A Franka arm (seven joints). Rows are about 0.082 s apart.
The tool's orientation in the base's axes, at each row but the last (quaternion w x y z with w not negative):
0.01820, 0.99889, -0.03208, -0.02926
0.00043, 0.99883, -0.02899, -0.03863
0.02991, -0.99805, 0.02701, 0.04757
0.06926, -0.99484, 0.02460, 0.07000
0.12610, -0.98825, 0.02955, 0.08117
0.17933, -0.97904, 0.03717, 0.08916
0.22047, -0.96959, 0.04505, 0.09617
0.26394, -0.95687, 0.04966, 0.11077
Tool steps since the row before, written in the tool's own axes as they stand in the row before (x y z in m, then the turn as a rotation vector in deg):
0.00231, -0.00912, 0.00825, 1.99, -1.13, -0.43
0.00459, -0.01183, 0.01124, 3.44, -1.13, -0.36
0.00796, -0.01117, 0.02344, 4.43, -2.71, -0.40
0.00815, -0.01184, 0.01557, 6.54, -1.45, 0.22
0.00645, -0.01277, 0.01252, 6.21, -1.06, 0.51
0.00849, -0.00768, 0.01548, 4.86, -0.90, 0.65
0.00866, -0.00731, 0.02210, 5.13, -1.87, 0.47
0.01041, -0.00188, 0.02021, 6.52, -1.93, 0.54
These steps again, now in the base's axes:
0.00238, 0.00866, -0.00871, 2.08, 1.01, 0.27
0.00439, 0.01156, -0.01160, 3.52, 0.93, 0.09
0.00636, 0.01219, -0.02342, 4.59, 2.45, 0.12
0.00664, 0.01359, -0.01484, 6.52, 1.21, -0.95
0.00545, 0.01528, -0.00992, 6.12, 0.92, -1.27
0.00664, 0.01236, -0.01319, 4.76, 0.87, -1.20
0.00573, 0.01582, -0.01827, 5.18, 1.66, -0.69
0.00664, 0.01166, -0.01845, 6.52, 1.69, -1.05

